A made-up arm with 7 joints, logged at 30 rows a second.
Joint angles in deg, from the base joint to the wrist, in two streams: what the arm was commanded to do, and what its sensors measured. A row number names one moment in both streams.
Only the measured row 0 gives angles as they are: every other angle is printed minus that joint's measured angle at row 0.
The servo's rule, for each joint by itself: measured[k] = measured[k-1] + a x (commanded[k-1-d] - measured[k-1]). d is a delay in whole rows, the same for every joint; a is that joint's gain. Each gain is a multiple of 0.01, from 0.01 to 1. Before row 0 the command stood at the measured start. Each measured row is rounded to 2 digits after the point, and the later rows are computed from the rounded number. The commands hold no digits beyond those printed.
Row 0, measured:
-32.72, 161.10, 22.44, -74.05, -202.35, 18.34, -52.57
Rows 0 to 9, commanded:
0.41, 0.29, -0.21, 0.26, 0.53, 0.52, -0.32
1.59, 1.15, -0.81, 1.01, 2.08, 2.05, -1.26
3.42, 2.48, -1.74, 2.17, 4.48, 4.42, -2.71
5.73, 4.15, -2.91, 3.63, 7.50, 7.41, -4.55
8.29, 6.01, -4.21, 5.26, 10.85, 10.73, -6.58
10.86, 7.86, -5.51, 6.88, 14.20, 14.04, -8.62
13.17, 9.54, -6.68, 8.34, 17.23, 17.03, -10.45
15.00, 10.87, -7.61, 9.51, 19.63, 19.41, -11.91
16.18, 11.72, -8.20, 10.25, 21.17, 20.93, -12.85
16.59, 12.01, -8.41, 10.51, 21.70, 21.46, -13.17
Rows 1 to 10, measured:
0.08, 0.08, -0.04, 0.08, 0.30, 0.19, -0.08
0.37, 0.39, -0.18, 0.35, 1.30, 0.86, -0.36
0.95, 1.00, -0.46, 0.88, 3.08, 2.14, -0.92
1.86, 1.91, -0.90, 1.68, 5.56, 4.04, -1.79
3.08, 3.10, -1.50, 2.72, 8.52, 6.45, -2.94
4.56, 4.48, -2.22, 3.93, 11.70, 9.18, -4.30
6.20, 5.95, -3.02, 5.21, 14.80, 12.01, -5.78
7.87, 7.38, -3.85, 6.46, 17.50, 14.67, -7.25
9.45, 8.64, -4.63, 7.56, 19.56, 16.92, -8.59
10.81, 9.62, -5.31, 8.42, 20.76, 18.55, -9.69
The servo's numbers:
d 0
a 0.19 0.29 0.18 0.29 0.56 0.36 0.24

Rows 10 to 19, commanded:
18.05, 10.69, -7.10, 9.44, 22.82, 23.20, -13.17
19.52, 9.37, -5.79, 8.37, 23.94, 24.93, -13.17
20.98, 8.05, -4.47, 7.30, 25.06, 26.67, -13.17
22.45, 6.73, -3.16, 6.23, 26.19, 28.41, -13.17
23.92, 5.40, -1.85, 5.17, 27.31, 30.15, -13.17
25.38, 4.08, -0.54, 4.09, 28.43, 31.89, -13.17
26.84, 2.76, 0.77, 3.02, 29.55, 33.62, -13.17
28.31, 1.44, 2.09, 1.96, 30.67, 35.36, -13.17
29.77, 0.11, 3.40, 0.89, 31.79, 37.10, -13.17
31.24, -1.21, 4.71, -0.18, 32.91, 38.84, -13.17
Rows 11 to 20, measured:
12.19, 9.93, -5.63, 8.72, 21.91, 20.22, -10.53
13.58, 9.77, -5.66, 8.62, 23.05, 21.92, -11.16
14.99, 9.27, -5.45, 8.24, 24.18, 23.63, -11.64
16.41, 8.53, -5.04, 7.66, 25.31, 25.35, -12.01
17.84, 7.62, -4.47, 6.94, 26.43, 27.08, -12.29
19.27, 6.59, -3.76, 6.11, 27.55, 28.81, -12.50
20.71, 5.48, -2.94, 5.21, 28.67, 30.54, -12.66
22.15, 4.31, -2.03, 4.27, 29.79, 32.28, -12.78
23.60, 3.09, -1.05, 3.29, 30.91, 34.02, -12.87
25.05, 1.84, -0.01, 2.28, 32.03, 35.76, -12.94

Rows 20 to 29, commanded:
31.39, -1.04, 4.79, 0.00, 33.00, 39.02, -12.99
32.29, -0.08, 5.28, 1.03, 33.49, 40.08, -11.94
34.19, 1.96, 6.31, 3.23, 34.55, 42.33, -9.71
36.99, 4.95, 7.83, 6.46, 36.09, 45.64, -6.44
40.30, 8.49, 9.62, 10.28, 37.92, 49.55, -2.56
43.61, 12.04, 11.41, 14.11, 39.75, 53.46, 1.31
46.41, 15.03, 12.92, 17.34, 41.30, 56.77, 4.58
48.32, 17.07, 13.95, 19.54, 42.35, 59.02, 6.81
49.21, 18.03, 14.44, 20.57, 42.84, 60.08, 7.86
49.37, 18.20, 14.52, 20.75, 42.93, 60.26, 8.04
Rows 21 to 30, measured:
26.25, 1.00, 0.85, 1.62, 32.57, 36.93, -12.95
27.40, 0.69, 1.65, 1.45, 33.09, 38.06, -12.71
28.69, 1.06, 2.49, 1.97, 33.91, 39.60, -11.99
30.27, 2.19, 3.45, 3.27, 35.13, 41.77, -10.66
32.18, 4.02, 4.56, 5.30, 36.69, 44.57, -8.72
34.35, 6.35, 5.79, 7.85, 38.40, 47.77, -6.31
36.64, 8.87, 7.07, 10.60, 40.02, 51.01, -3.70
38.86, 11.25, 8.31, 13.19, 41.32, 53.89, -1.18
40.83, 13.22, 9.41, 15.33, 42.17, 56.12, 0.99
42.45, 14.66, 10.33, 16.90, 42.60, 57.61, 2.68

